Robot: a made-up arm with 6 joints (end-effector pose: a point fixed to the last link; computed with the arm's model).
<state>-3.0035 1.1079 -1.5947 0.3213 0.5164 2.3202</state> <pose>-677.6 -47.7 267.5 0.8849 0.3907 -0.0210 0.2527</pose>
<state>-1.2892 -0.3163 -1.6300 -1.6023 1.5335 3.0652</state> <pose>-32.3 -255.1 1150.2 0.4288 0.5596 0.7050 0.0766</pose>
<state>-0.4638 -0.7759 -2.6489 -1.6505 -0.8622 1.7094</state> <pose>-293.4 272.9 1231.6 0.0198 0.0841 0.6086 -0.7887</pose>
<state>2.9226 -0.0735 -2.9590 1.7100 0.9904 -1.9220</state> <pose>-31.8 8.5 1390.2 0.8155 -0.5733 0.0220 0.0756</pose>
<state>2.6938 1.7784 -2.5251 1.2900 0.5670 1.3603</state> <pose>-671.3 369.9 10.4 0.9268 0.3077 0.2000 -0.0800</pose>
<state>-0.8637 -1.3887 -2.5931 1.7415 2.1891 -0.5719</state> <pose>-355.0 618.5 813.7 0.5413 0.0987 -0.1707 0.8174</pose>
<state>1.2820 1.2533 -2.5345 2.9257 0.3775 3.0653</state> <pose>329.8 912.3 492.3 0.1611 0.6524 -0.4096 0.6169</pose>
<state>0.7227 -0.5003 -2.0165 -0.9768 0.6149 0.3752</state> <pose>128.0 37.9 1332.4 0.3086 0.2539 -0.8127 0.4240</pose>
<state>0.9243 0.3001 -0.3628 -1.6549 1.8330 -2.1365</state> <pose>344.6 201.0 618.9 0.1209 0.3067 -0.9361 -0.1222</pose>
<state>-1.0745 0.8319 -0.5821 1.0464 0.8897 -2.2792</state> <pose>237.0 -292.1 349.3 0.5435 0.7818 -0.3051 -0.0184</pose>
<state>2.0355 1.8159 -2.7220 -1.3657 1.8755 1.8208</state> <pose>-166.8 740.2 119.8 0.5280 0.2483 -0.6743 0.4527</pose>
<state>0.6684 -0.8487 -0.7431 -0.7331 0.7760 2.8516</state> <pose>160.4 52.2 900.1 0.1921 0.4849 -0.5943 -0.6123</pose>
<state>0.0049 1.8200 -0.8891 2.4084 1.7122 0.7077</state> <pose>314.2 88.6 -22.8 0.2432 0.0778 -0.0894 0.9627</pose>
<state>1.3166 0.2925 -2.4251 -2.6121 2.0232 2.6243</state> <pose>220.2 408.2 1198.6 0.3804 -0.2144 0.8774 0.1987</pose>
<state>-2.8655 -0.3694 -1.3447 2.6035 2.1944 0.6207</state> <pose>-135.6 -58.9 1160.9 0.0700 -0.5101 0.8561 0.0446</pose>
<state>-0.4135 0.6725 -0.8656 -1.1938 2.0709 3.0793</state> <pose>396.0 -271.9 543.2 0.3720 -0.6927 -0.5882 -0.1892</pose>
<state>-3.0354 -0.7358 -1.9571 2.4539 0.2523 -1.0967</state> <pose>107.6 87.3 1313.4 0.1703 -0.6366 -0.6955 0.2866</pose>
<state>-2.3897 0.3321 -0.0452 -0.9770 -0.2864 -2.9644</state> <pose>-122.0 -150.0 519.1 0.7122 0.3267 0.1024 0.6127</pose>
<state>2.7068 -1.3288 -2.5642 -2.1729 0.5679 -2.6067</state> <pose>739.0 -231.8 968.4 0.4795 -0.3655 -0.3326 0.7252</pose>
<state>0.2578 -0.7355 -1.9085 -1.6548 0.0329 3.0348</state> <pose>-39.0 6.1 1300.1 0.2510 -0.7181 0.6488 -0.0191</pose>
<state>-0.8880 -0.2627 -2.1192 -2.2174 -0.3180 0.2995</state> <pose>218.2 -137.5 1280.5 0.6484 -0.5501 -0.1381 0.5078</pose>
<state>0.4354 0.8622 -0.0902 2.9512 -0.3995 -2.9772</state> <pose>209.5 52.9 467.2 0.8845 0.2244 0.4044 -0.0612</pose>
